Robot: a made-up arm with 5 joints.
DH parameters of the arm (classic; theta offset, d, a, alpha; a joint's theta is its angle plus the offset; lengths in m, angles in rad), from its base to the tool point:
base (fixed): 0 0 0.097 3.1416
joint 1: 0 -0.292 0.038 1.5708
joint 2: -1.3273 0 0.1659 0
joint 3: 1.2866 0 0.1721 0
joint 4: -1.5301 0.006 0 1.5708
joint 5: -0.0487 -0.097 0 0
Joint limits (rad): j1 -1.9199..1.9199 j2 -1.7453..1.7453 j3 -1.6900..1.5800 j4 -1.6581..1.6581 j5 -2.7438..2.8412
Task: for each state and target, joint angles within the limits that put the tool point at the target. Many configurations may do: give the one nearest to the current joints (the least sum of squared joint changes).
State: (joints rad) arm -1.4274 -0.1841 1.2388 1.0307 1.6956
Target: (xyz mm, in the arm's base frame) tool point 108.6 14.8 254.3
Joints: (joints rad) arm -0.5813 -0.0957 1.4394 1.4196 1.6956
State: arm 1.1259 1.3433 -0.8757 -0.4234 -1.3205
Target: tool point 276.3 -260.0 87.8
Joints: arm 0.9861 1.0944 0.0944 -0.1091 -1.3205
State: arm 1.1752 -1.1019 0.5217 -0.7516 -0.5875
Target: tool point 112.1 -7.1 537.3
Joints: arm 0.8071 -1.5757 0.9285 -0.8638 -0.5875
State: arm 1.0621 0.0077 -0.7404 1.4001 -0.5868
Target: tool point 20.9 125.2 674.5
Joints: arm 0.9837 -0.7526 -1.3907 0.5262 -0.5868
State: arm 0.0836 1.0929 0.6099 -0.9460 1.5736
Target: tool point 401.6 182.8 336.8
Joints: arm -0.5236 0.4278 0.3837 -1.1783 1.5736
